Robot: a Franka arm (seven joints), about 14 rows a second.
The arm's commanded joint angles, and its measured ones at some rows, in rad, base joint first. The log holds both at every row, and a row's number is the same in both.
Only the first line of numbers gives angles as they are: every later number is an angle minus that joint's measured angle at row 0.
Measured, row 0:
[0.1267 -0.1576 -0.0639 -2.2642 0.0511 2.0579 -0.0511]
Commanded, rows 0 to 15:
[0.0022 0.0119 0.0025 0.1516 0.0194 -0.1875 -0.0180]
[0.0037 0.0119 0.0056 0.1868 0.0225 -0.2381 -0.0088]
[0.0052 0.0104 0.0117 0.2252 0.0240 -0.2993 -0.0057]
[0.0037 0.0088 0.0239 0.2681 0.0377 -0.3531 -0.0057]
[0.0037 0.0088 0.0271 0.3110 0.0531 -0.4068 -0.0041]
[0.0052 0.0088 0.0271 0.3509 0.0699 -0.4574 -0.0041]
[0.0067 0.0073 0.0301 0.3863 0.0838 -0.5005 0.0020]
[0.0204 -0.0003 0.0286 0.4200 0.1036 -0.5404 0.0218]
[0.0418 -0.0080 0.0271 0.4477 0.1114 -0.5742 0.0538]
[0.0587 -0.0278 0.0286 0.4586 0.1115 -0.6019 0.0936]
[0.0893 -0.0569 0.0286 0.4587 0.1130 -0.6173 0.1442]
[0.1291 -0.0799 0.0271 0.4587 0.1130 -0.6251 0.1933]
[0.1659 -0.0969 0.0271 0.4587 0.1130 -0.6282 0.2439]
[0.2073 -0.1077 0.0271 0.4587 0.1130 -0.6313 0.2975]
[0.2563 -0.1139 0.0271 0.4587 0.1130 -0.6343 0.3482]
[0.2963 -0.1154 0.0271 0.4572 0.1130 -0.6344 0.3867]
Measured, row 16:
[0.1934 -0.0966 0.0361 0.4512 0.0950 -0.6110 0.2681]
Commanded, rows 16 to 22:
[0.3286 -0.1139 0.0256 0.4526 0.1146 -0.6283 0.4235]
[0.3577 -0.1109 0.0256 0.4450 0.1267 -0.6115 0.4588]
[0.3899 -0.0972 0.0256 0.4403 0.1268 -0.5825 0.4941]
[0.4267 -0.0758 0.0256 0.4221 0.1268 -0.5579 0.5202]
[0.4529 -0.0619 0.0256 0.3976 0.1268 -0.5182 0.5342]
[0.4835 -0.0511 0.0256 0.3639 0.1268 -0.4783 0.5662]
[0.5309 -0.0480 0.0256 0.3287 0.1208 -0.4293 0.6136]
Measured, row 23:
[0.4405 -0.0779 0.0386 0.4064 0.1022 -0.5374 0.5224]
